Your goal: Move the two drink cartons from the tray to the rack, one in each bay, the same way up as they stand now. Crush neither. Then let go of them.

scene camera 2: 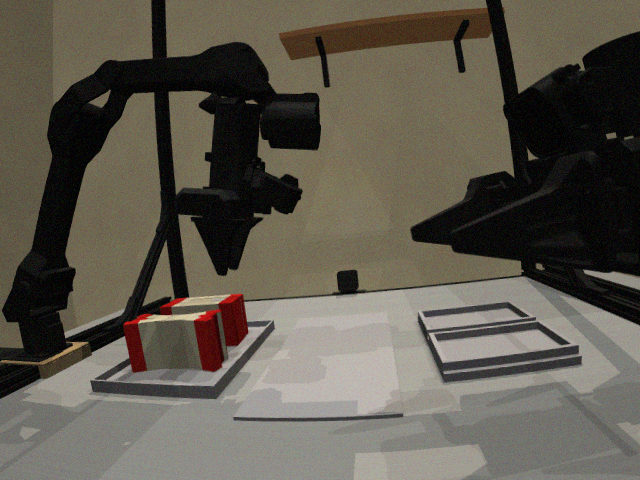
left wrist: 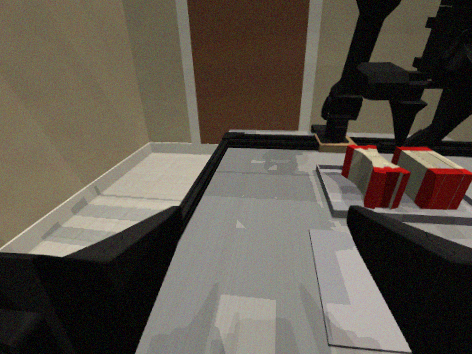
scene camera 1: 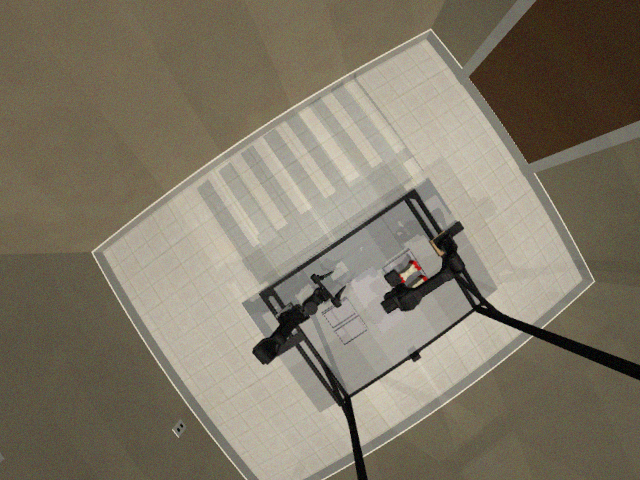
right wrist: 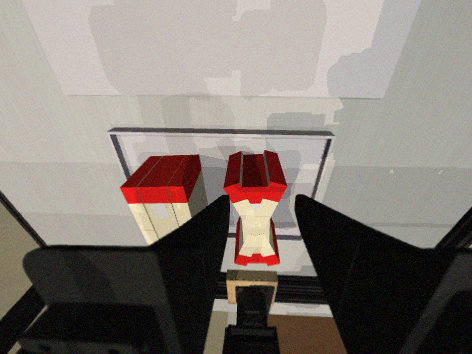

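Pixels of known places: left gripper, between the fingertips: (scene camera 2: 427, 237) (left wrist: 264, 214) (scene camera 1: 339, 278); right gripper, between the fingertips: (scene camera 2: 227, 272) (left wrist: 413, 146) (scene camera 1: 398, 284) (right wrist: 262, 201); left arm's base, origin of its link: (scene camera 1: 288, 317); right arm's base, origin of its link: (scene camera 2: 45, 351) (left wrist: 334, 139) (scene camera 1: 442, 243) (right wrist: 251, 294).
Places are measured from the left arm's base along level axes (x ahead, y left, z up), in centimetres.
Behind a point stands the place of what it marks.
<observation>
Two cartons with red ends and cream middles are on the tray (scene camera 1: 395, 259) {x 61.3, y -13.9, z -3.0 cm} (scene camera 2: 155, 388) {x 60.9, y -13.8, z -3.3 cm} (right wrist: 220, 132) {x 51.8, y -25.4, z -3.2 cm}. One carton (scene camera 1: 410, 271) {x 62.1, y -22.2, z 3.1 cm} (scene camera 2: 170, 341) {x 61.3, y -20.7, z 0.1 cm} (left wrist: 387, 187) {x 55.2, y -21.9, z 0.2 cm} (right wrist: 255, 175) {x 55.2, y -21.8, z 1.0 cm} has its middle pinched inward; it is nearer in scene camera 2. The other carton (scene camera 2: 235, 320) {x 54.5, y -29.4, z 0.1 cm} (left wrist: 442, 187) {x 54.5, y -30.7, z 0.5 cm} (right wrist: 162, 180) {x 54.5, y -31.1, z 1.9 cm} looks straight-sided. My right gripper (scene camera 2: 228, 270) {x 52.3, y -21.5, z 8.4 cm} (right wrist: 262, 201) {x 52.3, y -21.5, z 8.4 cm} is partly open and empty, pointing down above the cartons. My left gripper (scene camera 1: 338, 280) {x 32.9, y 0.1, z 12.0 cm} (scene camera 2: 433, 237) {x 32.9, y 0.1, z 12.0 cm} (left wrist: 264, 214) {x 32.9, y 0.1, z 12.0 cm} is wide open and empty, above the table near the rack. The rack (scene camera 1: 345, 322) {x 19.8, y -21.9, z -3.4 cm} (scene camera 2: 511, 357) {x 21.2, y -11.7, z -2.7 cm} has two bays, both empty.
A thin pale sheet (scene camera 1: 369, 294) (scene camera 2: 336, 377) (left wrist: 350, 300) (right wrist: 210, 50) lies between tray and rack. A small black box (scene camera 1: 415, 356) {x 36.1, y -60.1, z 0.5 cm} (scene camera 2: 347, 281) {x 36.1, y -59.8, z -1.3 cm} is at the table's edge. Black frame bars border the table. A wooden shelf (scene camera 2: 387, 33) hangs on the wall.
</observation>
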